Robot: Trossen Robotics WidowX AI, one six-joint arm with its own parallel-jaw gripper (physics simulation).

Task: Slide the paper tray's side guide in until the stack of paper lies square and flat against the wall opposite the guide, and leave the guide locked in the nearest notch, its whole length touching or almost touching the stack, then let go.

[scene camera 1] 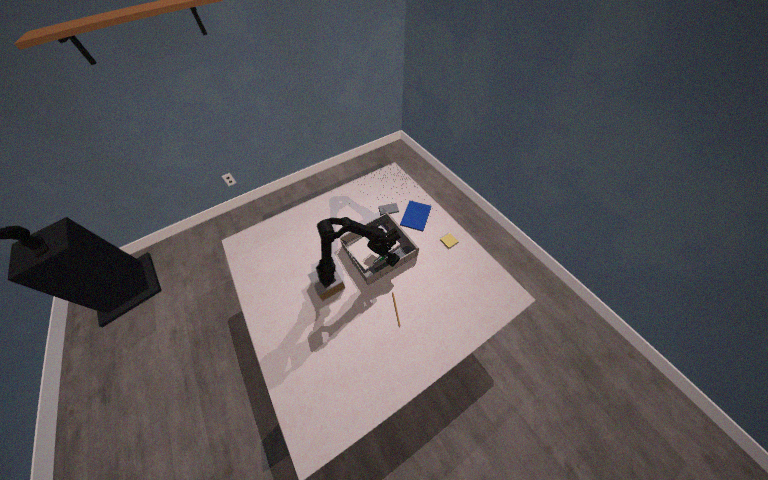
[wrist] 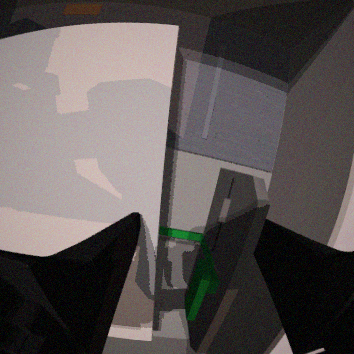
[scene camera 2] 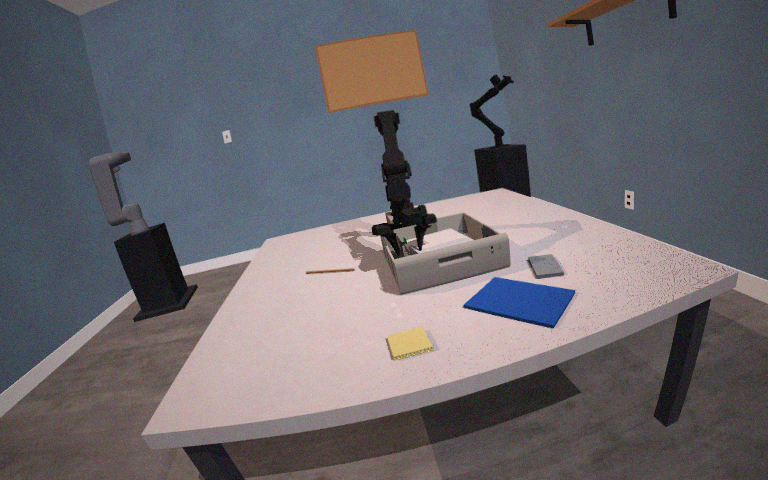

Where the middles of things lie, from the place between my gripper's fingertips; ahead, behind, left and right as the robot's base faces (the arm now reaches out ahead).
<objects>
Right now the side guide (wrist: 239,205) is 3 cm behind my hand and 1 cm to the right of it. From my hand the other things lie so: blue book (scene camera 2: 542,305): 36 cm ahead, 13 cm to the left, 4 cm below; then white paper stack (scene camera 2: 448,237): 11 cm to the left, 1 cm below.
</objects>
